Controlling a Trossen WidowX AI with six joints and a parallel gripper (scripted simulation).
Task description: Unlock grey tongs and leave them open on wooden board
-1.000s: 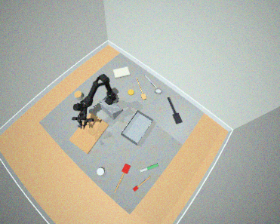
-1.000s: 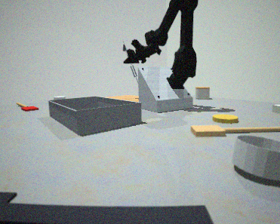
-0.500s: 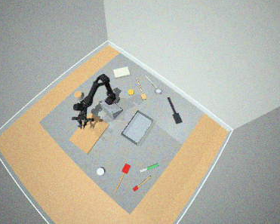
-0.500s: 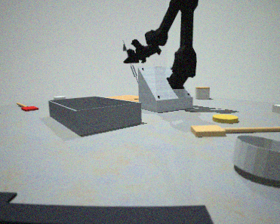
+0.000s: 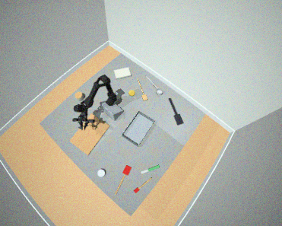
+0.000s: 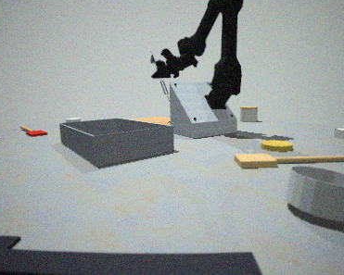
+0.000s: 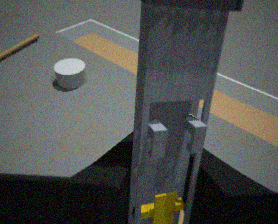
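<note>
Right now the yellow lock piece is 2 cm behind my gripper tip, 3 cm to the left of it and 1 cm above it. Also, from my gripper tip: tan jar 40 cm behind, 21 cm to the left, 18 cm below; then wooden board 1 cm behind, 2 cm to the left, 21 cm below; then grey roasting tin 30 cm ahead, 40 cm to the left, 19 cm below.
</note>
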